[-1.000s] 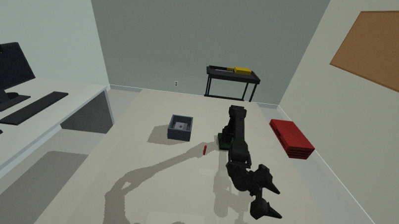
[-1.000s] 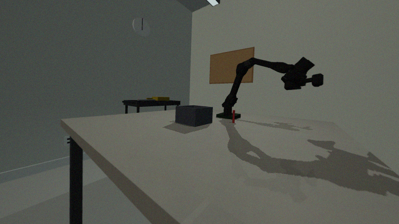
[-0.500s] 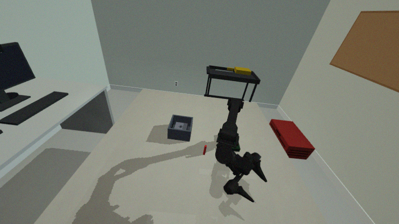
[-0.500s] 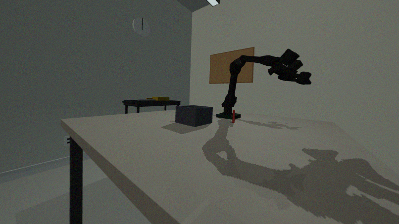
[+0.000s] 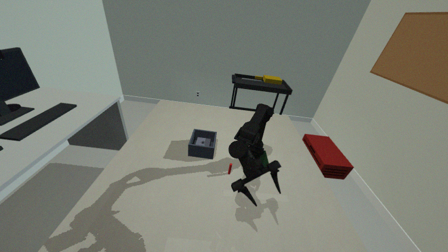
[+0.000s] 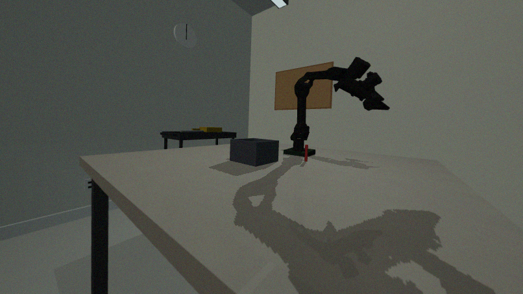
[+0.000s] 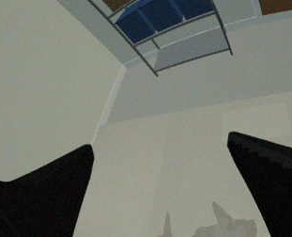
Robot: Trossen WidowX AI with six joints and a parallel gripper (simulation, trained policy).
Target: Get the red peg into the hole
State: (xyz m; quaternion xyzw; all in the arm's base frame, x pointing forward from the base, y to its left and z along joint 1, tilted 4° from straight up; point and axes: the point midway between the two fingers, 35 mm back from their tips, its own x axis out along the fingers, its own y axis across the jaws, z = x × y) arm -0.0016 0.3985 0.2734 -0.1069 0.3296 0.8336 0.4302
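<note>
Now: the red peg 28 cm to the right of my gripper tip, 23 cm below it and 15 cm ahead of it. Also, from my gripper tip: dark box: 42 cm to the right, 36 cm ahead, 25 cm below; plate: 42 cm to the right, 36 cm ahead, 23 cm below.
</note>
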